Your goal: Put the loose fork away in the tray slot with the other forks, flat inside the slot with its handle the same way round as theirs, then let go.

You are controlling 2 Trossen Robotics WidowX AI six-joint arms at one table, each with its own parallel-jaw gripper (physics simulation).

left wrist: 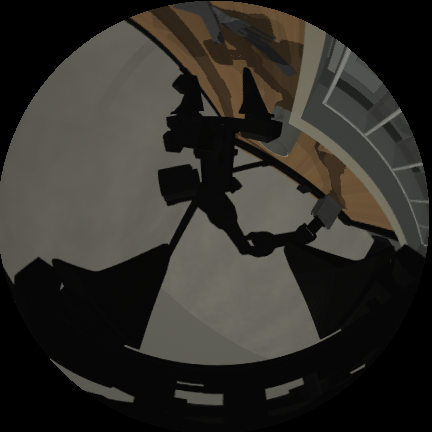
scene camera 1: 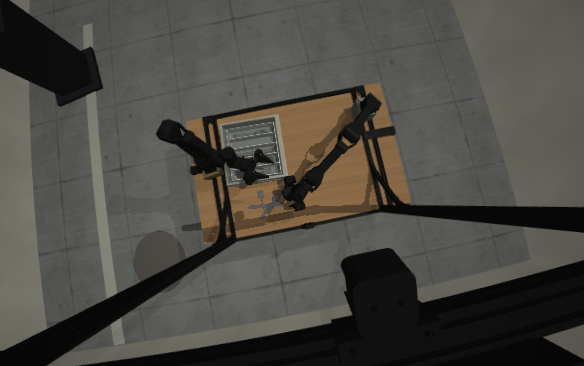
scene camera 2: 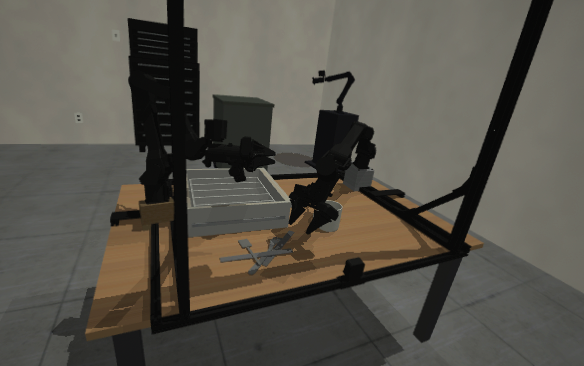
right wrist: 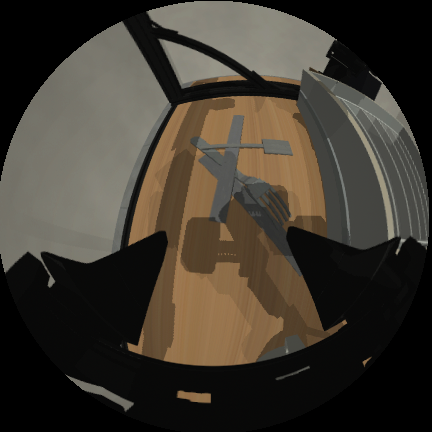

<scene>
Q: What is my left gripper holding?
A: Nothing.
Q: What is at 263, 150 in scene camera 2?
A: My left gripper.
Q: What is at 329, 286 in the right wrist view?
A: My right gripper.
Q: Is my right gripper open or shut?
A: Open.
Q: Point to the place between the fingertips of my right gripper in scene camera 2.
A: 297, 229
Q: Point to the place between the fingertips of my right gripper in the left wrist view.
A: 216, 70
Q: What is my right gripper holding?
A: Nothing.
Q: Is my left gripper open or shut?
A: Open.
</scene>
